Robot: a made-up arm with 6 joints. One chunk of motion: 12 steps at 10 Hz.
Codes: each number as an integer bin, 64 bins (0 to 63) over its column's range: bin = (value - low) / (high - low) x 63, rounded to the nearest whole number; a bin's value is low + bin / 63 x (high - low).
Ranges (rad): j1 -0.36..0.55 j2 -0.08..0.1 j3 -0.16..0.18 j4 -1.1..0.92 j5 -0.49..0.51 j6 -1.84..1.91
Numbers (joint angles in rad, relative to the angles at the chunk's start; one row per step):
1: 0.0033 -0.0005 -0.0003 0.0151 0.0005 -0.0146
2: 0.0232 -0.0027 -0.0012 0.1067 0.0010 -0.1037
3: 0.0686 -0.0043 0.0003 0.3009 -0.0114 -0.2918
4: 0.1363 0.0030 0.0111 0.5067 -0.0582 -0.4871
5: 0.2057 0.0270 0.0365 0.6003 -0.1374 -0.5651
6: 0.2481 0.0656 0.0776 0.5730 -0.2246 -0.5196
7: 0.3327 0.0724 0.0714 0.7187 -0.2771 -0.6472
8: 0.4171 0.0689 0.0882 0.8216 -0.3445 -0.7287
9: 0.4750 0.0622 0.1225 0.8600 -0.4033 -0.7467
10: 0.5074 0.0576 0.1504 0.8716 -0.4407 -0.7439
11: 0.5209 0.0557 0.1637 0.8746 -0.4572 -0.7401
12: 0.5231 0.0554 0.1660 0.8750 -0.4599 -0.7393
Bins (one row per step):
1: 25 28 30 35 31 31
2: 27 27 29 38 31 29
3: 30 26 30 44 30 26
4: 34 29 32 50 27 23
5: 39 37 36 53 22 21
6: 42 51 44 52 17 22
7: 48 53 43 57 13 20
8: 54 52 46 60 9 19
9: 58 50 52 61 5 18
10: 60 48 58 61 3 18
11: 61 47 60 62 2 18
12: 61 47 60 62 2 18

